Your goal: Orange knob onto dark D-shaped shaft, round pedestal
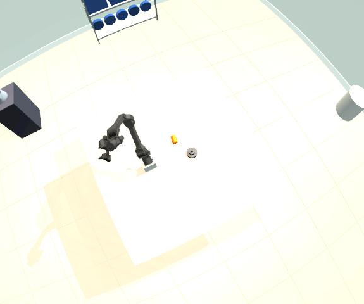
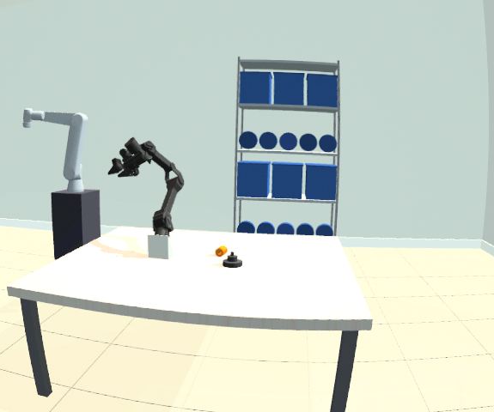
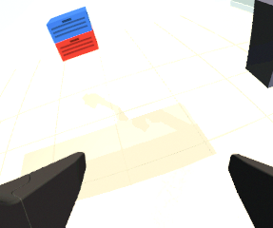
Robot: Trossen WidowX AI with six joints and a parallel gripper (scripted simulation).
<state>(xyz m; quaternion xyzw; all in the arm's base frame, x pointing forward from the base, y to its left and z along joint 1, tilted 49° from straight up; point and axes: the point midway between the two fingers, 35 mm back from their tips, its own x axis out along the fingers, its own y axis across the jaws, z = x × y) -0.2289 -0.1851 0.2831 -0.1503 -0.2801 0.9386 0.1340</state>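
The orange knob lies 54 cm ahead of my gripper tip, 3 cm to the left of it and 34 cm below it. Also, from my gripper tip: pedestal 63 cm ahead, 12 cm to the right, 33 cm below.
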